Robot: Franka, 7 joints.
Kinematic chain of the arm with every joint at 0, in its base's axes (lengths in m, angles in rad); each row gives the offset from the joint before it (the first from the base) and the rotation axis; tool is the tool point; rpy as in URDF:
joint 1: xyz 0 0 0.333 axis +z
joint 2: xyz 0 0 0 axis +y
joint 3: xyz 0 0 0.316 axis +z
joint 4: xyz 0.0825 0 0 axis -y
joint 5: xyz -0.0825 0 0.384 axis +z
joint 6: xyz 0 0 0 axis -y
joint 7: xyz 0.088 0 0 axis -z
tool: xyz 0 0 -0.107 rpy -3.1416 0 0
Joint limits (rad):
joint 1: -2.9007..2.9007
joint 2: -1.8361..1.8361
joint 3: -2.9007..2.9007
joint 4: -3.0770..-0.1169
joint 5: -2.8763..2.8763
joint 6: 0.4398..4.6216
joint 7: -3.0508..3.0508
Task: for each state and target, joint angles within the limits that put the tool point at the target. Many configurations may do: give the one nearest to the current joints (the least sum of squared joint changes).
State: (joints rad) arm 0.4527 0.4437 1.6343 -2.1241 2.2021 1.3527 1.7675
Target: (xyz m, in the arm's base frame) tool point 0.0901 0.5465 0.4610
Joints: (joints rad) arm 0.0698 0.5361 1.3020 -2.2166 2.2163 1.3233 1.7675
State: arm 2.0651 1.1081 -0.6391 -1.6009 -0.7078 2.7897 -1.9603
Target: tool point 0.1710 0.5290 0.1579
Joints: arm 2.1259 0.7380 -0.8680 -2.1618 -0.7279 2.6571 -1.9603
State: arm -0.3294 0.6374 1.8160 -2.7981 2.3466 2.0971 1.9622
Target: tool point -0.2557 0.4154 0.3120
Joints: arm -0.0450 0.0038 2.0968 -2.4934 2.3714 2.0883 1.9622
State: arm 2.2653 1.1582 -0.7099 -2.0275 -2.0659 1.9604 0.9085
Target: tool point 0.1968 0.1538 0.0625
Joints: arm 2.3089 1.1080 -0.6568 -2.8343 -1.9715 2.0116 0.9085
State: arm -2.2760 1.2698 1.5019 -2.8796 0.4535 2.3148 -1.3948
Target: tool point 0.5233 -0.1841 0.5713
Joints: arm -1.8405 1.0669 1.9080 -2.0631 0.4413 2.5120 -1.3948
